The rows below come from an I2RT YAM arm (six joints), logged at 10 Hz.
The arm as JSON. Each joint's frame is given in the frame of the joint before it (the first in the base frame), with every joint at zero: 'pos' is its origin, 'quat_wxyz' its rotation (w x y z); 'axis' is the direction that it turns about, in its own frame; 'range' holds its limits. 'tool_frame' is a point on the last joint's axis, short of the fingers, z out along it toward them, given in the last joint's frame.
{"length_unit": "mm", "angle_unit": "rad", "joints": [
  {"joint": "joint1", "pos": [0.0, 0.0, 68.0], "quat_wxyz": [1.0, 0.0, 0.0, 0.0], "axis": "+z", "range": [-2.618, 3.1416]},
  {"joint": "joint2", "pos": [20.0, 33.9, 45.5], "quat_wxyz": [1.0, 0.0, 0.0, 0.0], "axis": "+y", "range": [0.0, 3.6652]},
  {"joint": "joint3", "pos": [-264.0, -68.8, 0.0], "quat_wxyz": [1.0, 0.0, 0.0, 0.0], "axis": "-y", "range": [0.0, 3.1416]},
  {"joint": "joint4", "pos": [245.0, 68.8, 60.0], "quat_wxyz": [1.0, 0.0, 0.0, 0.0], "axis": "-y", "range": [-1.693, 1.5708]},
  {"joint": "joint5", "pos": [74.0, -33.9, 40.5], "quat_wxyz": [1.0, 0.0, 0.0, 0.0], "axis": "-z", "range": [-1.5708, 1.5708]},
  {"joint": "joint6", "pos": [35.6, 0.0, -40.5], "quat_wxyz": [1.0, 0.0, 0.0, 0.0], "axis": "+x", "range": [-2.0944, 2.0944]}
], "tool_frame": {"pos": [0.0, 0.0, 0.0], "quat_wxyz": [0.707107, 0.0, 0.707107, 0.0]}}
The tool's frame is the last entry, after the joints.
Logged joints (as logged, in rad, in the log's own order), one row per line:
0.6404, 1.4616, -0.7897, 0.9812, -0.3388, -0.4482
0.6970, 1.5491, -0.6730, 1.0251, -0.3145, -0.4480
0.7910, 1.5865, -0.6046, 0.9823, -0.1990, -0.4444
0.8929, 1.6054, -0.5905, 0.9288, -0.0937, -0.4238
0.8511, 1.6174, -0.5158, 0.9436, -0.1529, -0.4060
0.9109, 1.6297, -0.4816, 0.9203, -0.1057, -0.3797
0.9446, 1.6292, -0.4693, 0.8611, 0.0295, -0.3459
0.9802, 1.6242, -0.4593, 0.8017, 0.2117, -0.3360
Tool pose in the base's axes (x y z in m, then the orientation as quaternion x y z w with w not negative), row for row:
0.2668, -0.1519, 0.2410, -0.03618, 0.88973, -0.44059, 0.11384
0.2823, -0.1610, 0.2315, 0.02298, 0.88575, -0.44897, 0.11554
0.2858, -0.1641, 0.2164, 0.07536, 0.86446, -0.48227, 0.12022
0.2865, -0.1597, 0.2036, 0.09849, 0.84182, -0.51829, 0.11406
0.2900, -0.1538, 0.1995, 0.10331, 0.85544, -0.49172, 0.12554
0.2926, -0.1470, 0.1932, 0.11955, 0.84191, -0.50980, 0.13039
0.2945, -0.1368, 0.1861, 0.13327, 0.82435, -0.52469, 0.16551
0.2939, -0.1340, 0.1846, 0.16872, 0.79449, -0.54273, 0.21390
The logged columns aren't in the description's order. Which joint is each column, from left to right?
Columns, left to right: joint5, joint2, joint6, joint3, joint4, joint1.
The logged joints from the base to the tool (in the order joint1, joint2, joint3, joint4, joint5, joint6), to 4 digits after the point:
-0.4482, 1.4616, 0.9812, -0.3388, 0.6404, -0.7897
-0.4480, 1.5491, 1.0251, -0.3145, 0.6970, -0.6730
-0.4444, 1.5865, 0.9823, -0.1990, 0.7910, -0.6046
-0.4238, 1.6054, 0.9288, -0.0937, 0.8929, -0.5905
-0.4060, 1.6174, 0.9436, -0.1529, 0.8511, -0.5158
-0.3797, 1.6297, 0.9203, -0.1057, 0.9109, -0.4816
-0.3459, 1.6292, 0.8611, 0.0295, 0.9446, -0.4693
-0.3360, 1.6242, 0.8017, 0.2117, 0.9802, -0.4593

